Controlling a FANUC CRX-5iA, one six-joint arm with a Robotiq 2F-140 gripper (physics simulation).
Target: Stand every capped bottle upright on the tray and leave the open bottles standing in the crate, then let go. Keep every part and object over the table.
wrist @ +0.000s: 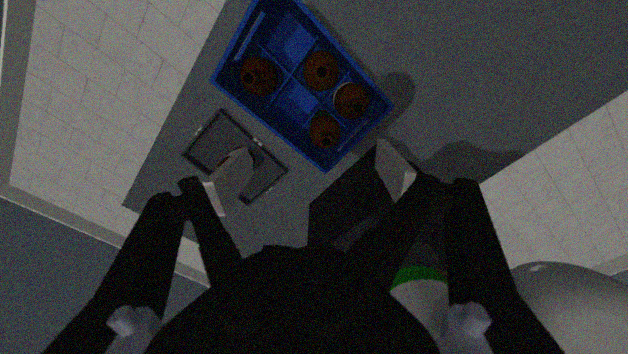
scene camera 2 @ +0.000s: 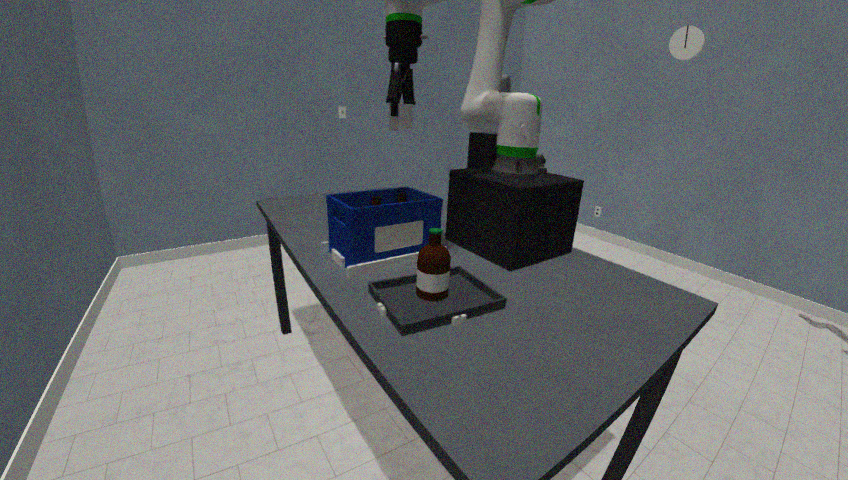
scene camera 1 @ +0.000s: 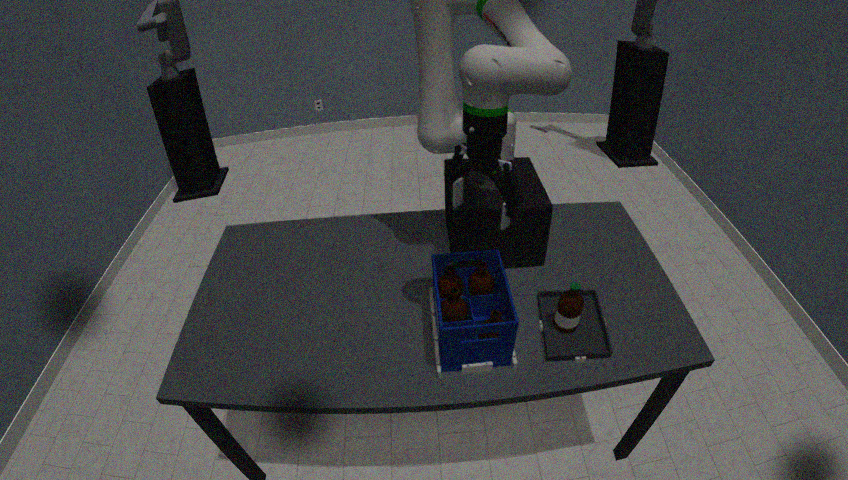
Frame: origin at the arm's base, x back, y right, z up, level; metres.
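Where they show: gripper, fingertip midpoint: [wrist: 311, 157] [scene camera 2: 401, 129] [scene camera 1: 480, 215]; arm's base, origin of the base link: [scene camera 2: 514, 173] [scene camera 1: 491, 180].
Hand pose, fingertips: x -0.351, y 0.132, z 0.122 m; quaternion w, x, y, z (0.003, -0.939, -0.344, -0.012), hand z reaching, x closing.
Each offset is from my fingertips to the top centre of the thing. Level surfaces: height alone.
A brown bottle {dz -0.201, dx -0.085, dy -0.252 m} [scene camera 1: 571, 304] [scene camera 2: 433, 264] with green cap and white label stands upright on the black tray [scene camera 1: 589, 342] [scene camera 2: 470, 292] [wrist: 215, 137]. In the wrist view a finger hides most of it. The blue crate {dz -0.186, dx -0.038, dy +0.024 m} [scene camera 1: 449, 350] [scene camera 2: 357, 237] stands beside the tray. In the wrist view, brown bottles {dz -0.198, dx -0.133, dy -0.014 m} [wrist: 259, 76] {dz -0.198, dx -0.034, dy +0.070 m} [wrist: 321, 71] {dz -0.198, dx +0.056, dy +0.063 m} [wrist: 351, 100] {dz -0.198, dx +0.049, dy -0.025 m} [wrist: 325, 131] stand in separate crate compartments, with dark open necks and no caps visible. Two compartments look empty. My gripper [scene camera 1: 482, 205] [scene camera 2: 399, 118] [wrist: 311, 157] is open and empty, pointing down high above the table, behind the crate in scene camera 1.
The black robot base block [scene camera 1: 526, 220] [scene camera 2: 514, 223] stands at the table's back edge, behind the crate and tray. Small white stops sit around the crate and tray. The grey table {dz -0.361 m} [scene camera 1: 309, 297] [scene camera 2: 565, 333] extends to both sides of them. Black pedestals [scene camera 1: 184, 136] [scene camera 1: 636, 101] stand beyond the table.
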